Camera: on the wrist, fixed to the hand. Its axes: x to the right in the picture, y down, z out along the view.
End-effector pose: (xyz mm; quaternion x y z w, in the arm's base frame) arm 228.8 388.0 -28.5 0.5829 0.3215 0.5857 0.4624
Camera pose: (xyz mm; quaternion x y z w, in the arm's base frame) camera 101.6 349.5 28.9 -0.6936 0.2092 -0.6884 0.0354
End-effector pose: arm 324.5 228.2 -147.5 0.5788 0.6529 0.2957 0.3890
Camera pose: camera 276.3 222.6 -11.1 0.8913 0.0408 0.4295 0.1397
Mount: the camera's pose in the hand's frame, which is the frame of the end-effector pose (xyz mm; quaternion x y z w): -26.8 87.9 -111.9 -0.0025 -0.0903 0.6840 0.7238
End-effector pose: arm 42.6 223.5 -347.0 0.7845 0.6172 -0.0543 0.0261
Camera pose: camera 127.7 188.9 -235.1 0.9851 -0.0921 -0.0908 0.1137
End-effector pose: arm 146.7 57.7 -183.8 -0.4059 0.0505 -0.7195 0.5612
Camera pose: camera 143.5 5.5 -318.8 -0.3256 0.2653 -0.1001 0.9020
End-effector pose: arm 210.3 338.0 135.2 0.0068 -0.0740 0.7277 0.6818
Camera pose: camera 135.0 319.3 12.9 -0.0183 0.1216 -0.9923 0.0109
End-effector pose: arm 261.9 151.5 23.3 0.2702 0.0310 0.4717 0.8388
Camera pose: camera 144.7 213.2 -35.1 0.2573 -0.2393 0.8909 0.2880
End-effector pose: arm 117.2 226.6 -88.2 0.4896 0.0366 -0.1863 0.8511
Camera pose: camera 136.8 368.6 -67.6 0.3605 -0.3848 0.4032 0.7480
